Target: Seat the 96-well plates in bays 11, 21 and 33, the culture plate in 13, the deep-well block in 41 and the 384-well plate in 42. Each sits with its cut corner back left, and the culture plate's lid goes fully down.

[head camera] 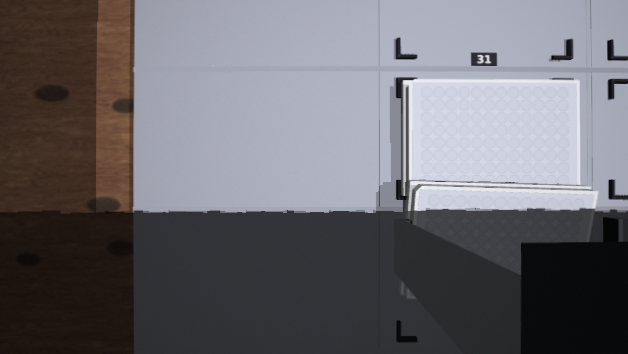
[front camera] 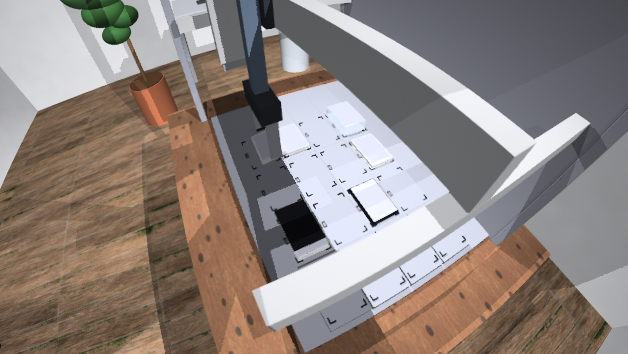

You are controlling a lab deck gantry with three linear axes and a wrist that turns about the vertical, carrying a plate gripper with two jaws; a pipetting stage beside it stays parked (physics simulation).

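Places are measured from the robot's base along level axes (x ahead, y left, z up), in millimetres.
Pixels of known places: gripper, fingertip midpoint: (head camera: 506, 244) (front camera: 268, 142); robot's base at its link origin: (head camera: 400, 336) (front camera: 242, 143).
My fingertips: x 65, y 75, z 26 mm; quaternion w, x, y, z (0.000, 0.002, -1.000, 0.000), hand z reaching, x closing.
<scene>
Ahead of a thing's pixels: the offset from my fingertips to its top centre. "pt": to the spot under its first point.
One 96-well plate @(dx -1, dy +75, dz -11 mm) (front camera: 296, 138) (head camera: 495, 130) sits in bay 21. Another 96-well plate @(dx -2, dy -1, dz +2 mm) (front camera: 259, 147) (head camera: 460, 201) lies tilted toward bay 11, its back edge raised over the first plate's front edge and its cut corner back left. My gripper (front camera: 267, 143) (head camera: 500, 245) is down around it, one jaw at its left end; the other jaw is hidden, so its closure is unclear. The deep-well block @(dx -1, dy +289, dz +16 mm) (front camera: 345, 118) is in bay 41, the 384-well plate @(dx +163, dy +289, dz -11 mm) (front camera: 371, 149) in 42, a black-edged 96-well plate @(dx +327, dy +182, dz -11 mm) (front camera: 372, 199) in 33. The culture plate @(dx +304, dy -32, dz -3 mm) (front camera: 301, 227) is at bay 13; its lid's seating is unclear.
A white frame beam (front camera: 350, 270) crosses the front of the front view, and a large grey panel (front camera: 400, 95) hangs over the deck's right side. Black corner brackets @(pt dx -61, dy -75, dz -25 mm) (head camera: 406, 336) mark the bays. A plant pot (front camera: 153, 99) and a white bin (front camera: 295, 54) stand beyond the deck.
</scene>
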